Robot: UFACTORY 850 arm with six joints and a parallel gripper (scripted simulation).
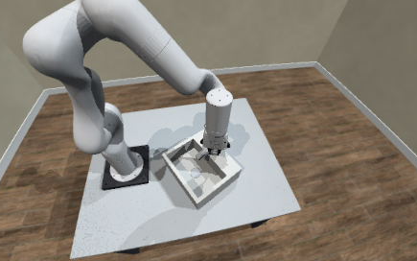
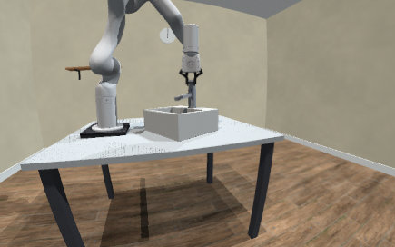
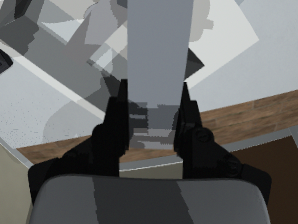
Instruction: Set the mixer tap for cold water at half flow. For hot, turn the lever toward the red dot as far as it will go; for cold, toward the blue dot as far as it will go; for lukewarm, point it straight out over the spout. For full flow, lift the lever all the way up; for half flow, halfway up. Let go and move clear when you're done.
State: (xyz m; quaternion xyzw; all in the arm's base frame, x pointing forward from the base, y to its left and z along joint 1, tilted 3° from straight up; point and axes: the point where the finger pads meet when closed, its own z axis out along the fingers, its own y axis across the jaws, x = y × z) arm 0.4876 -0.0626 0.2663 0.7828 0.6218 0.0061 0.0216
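My hand is 3 cm to the right of the lever and 1 cm short of it. Also, from my hand: grey mixer tap: 6 cm to the left, 5 cm below, 1 cm ahead; white sink basin: 24 cm below, 8 cm behind, 2 cm to the left.
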